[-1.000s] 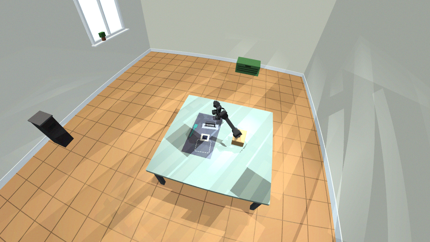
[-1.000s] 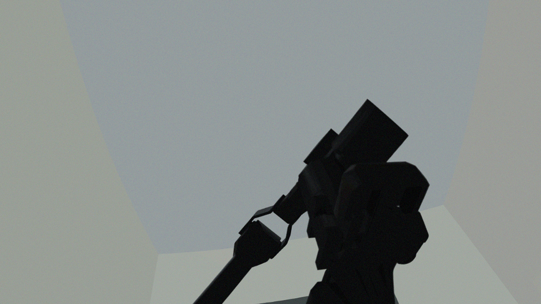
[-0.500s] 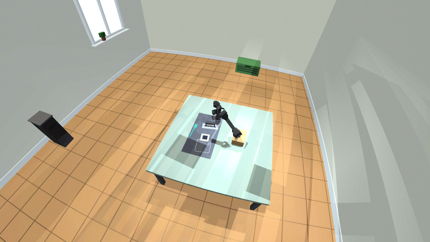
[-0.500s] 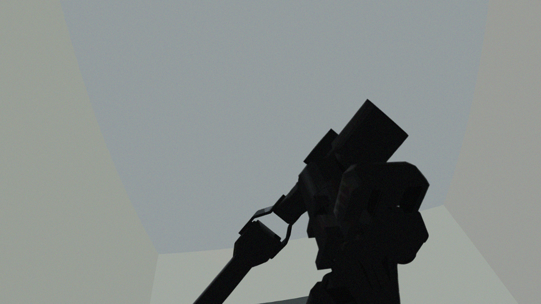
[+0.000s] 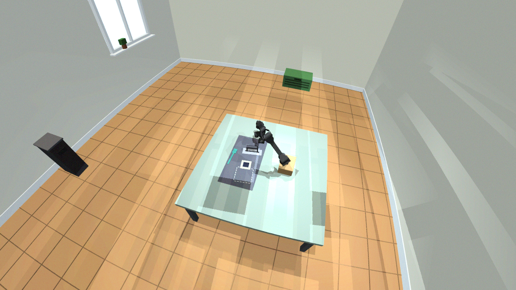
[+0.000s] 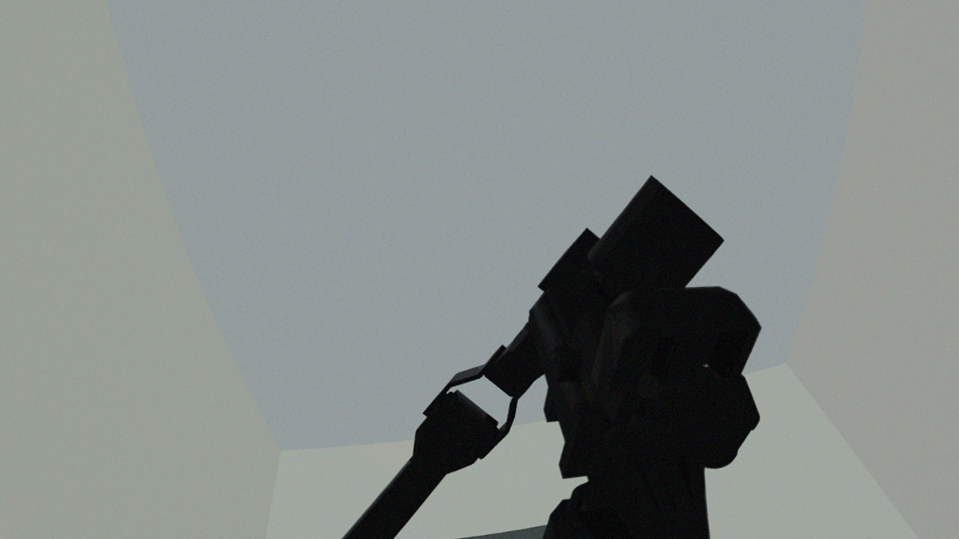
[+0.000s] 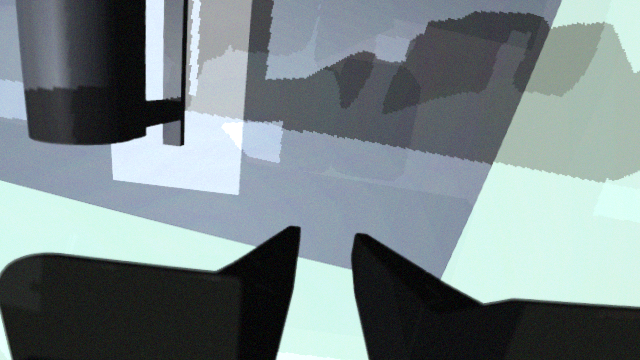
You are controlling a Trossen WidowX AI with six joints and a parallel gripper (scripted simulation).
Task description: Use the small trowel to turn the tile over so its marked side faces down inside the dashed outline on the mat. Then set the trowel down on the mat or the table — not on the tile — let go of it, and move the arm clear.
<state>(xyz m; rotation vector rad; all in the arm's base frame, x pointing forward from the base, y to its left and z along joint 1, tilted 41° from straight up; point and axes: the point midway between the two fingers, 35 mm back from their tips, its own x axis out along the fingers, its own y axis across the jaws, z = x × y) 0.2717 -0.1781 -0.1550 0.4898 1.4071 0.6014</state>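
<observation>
The trowel lies 10 cm to the left of my gripper tip, 10 cm ahead of it and 4 cm below it. From my gripper tip the other things lie so: teal tool (27 cm ahead, 18 cm to the left, 7 cm below); dark grey mat (21 cm to the left, 13 cm ahead, 10 cm below); white tile (28 cm to the left, 10 cm ahead, 7 cm below).
</observation>
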